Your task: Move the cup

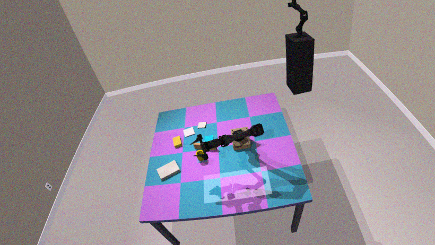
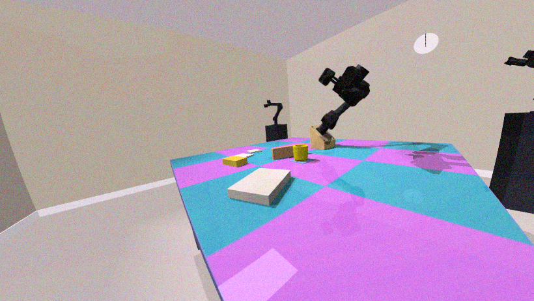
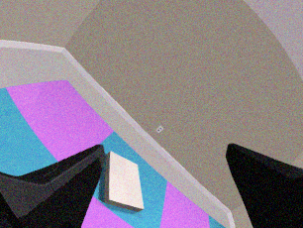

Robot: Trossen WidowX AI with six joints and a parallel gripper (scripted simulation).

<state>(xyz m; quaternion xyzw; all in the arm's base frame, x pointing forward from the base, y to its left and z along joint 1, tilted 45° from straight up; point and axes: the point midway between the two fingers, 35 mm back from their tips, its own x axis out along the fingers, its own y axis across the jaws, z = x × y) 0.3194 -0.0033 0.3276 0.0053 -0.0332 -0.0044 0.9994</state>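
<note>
My gripper tip is 27 cm above the yellow cup, 17 cm to the left of it and 3 cm past it. From my gripper tip the other things lie so: cyan pad (37 cm to the right, 31 cm below, 11 cm behind); white block (29 cm below, 28 cm ahead, 11 cm to the right); wooden arch block (29 cm below, 27 cm to the right, 7 cm behind).
</note>
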